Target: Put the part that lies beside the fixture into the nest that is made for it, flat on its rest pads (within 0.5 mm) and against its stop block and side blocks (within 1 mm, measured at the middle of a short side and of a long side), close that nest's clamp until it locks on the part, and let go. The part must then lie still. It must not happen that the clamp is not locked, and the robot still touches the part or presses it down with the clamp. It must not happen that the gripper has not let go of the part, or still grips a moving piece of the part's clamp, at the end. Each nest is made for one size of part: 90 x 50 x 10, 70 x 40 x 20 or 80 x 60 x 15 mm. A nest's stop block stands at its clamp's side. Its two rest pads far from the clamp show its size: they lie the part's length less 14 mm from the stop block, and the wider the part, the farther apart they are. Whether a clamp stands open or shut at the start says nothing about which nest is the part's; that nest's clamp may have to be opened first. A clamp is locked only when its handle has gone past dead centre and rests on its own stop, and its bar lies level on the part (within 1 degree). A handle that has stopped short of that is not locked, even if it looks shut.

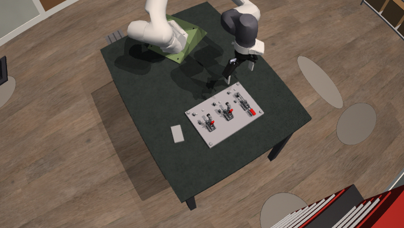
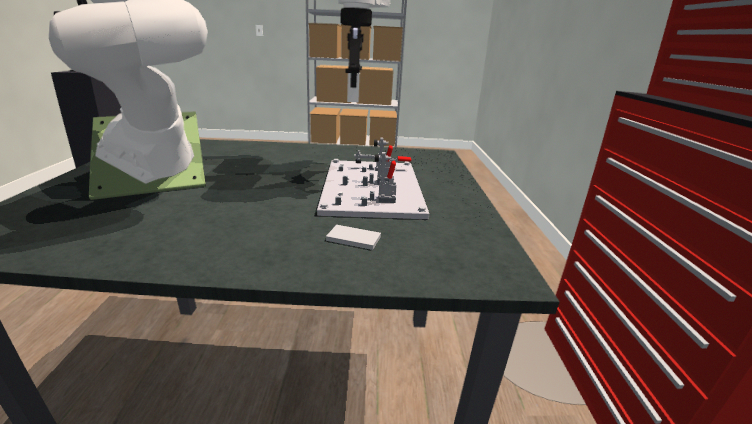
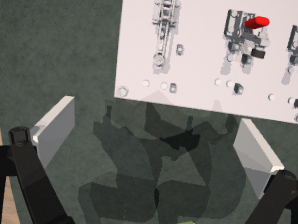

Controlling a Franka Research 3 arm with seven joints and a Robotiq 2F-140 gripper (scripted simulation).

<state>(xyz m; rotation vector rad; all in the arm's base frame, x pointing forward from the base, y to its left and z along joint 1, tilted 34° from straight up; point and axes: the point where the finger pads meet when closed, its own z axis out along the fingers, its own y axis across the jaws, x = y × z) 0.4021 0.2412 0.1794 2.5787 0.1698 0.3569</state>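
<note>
Right now the clamp is 17 cm below my hand, 8 cm ahead of it and 1 cm to the left of it. Round my hand: light grey fixture plate 21 cm below, 11 cm to the right, 6 cm ahead; part 38 cm to the right, 21 cm below, 3 cm ahead.
</note>
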